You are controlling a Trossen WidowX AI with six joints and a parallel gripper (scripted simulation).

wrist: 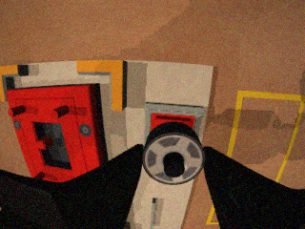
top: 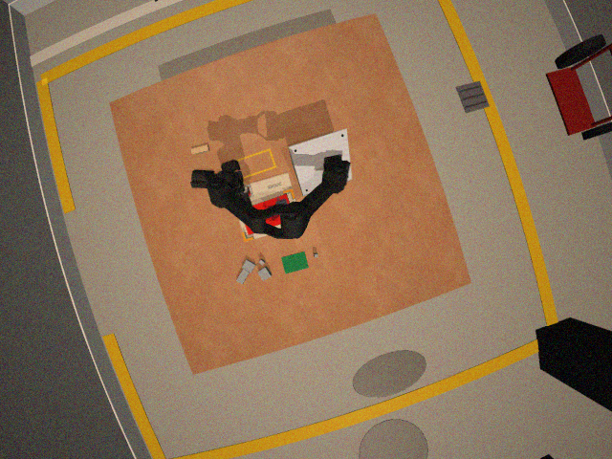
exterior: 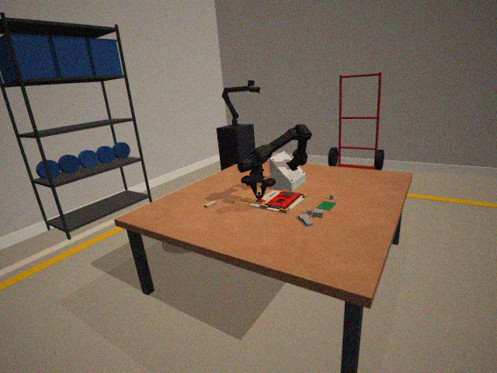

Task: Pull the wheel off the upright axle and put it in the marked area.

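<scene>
My gripper tip is now 10 mm above the dark upright axle. Also, from my gripper tip: wooden block 220 mm to the right, 150 mm ahead, 40 mm below; then green tile 330 mm to the left, 130 mm behind, 40 mm below; then wheel right at my gripper tip.
</scene>
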